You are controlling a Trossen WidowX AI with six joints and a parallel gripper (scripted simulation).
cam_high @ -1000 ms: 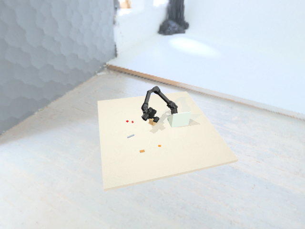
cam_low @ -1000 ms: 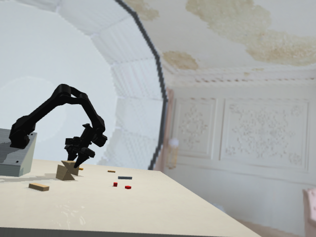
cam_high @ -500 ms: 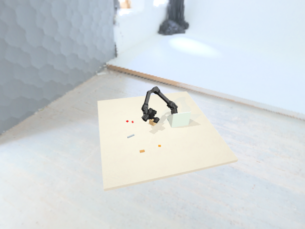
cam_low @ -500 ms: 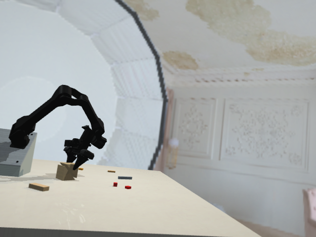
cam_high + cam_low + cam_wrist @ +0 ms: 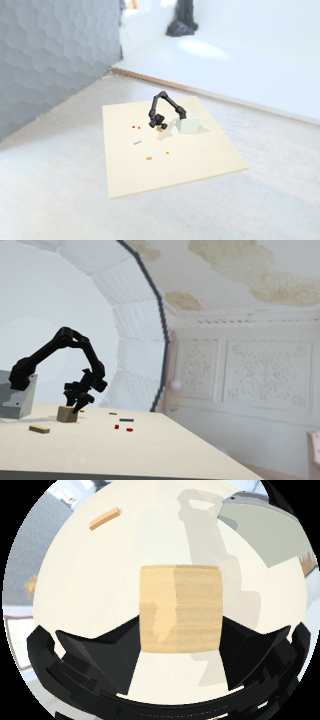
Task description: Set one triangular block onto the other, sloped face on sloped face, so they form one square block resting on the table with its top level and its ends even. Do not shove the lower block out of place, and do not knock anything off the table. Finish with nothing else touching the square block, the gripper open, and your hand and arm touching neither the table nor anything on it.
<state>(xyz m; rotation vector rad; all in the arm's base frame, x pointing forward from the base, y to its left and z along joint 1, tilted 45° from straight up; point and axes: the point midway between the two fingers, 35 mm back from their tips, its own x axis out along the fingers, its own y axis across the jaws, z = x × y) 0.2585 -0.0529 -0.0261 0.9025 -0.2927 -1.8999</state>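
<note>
Now: gripper tip 20 mm to the left of the triangular block, 20 mm past it and 20 mm above it. From my gripper tip the other things lie so: dark grey bar 280 mm ahead, 160 mm to the left, 30 mm below; flat tan block 250 mm to the right, 50 mm behind, 30 mm below.
</note>
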